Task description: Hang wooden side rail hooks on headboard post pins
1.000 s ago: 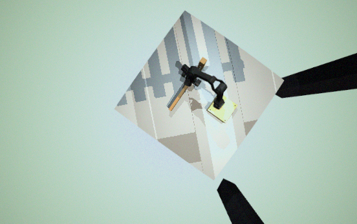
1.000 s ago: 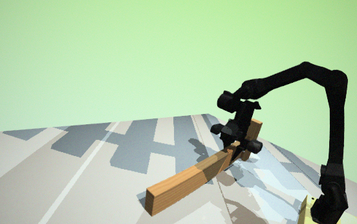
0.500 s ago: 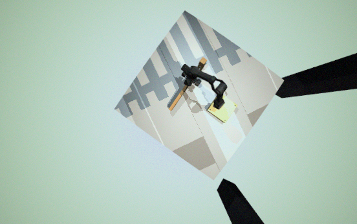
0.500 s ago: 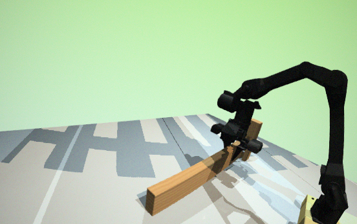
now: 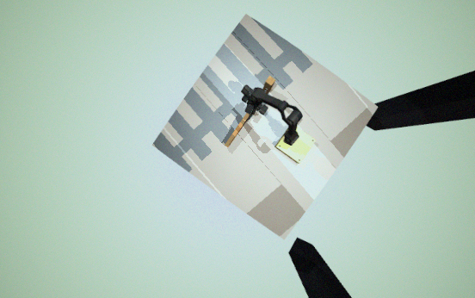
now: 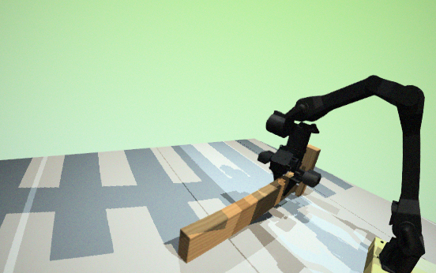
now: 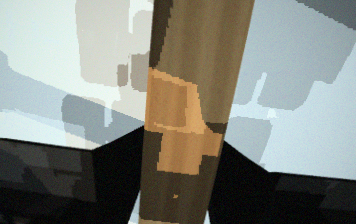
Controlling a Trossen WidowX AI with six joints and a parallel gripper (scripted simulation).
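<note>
Right now my gripper tip is 17 cm to the left of the wooden headboard post, 4 cm below it and 2 cm past it.
</note>
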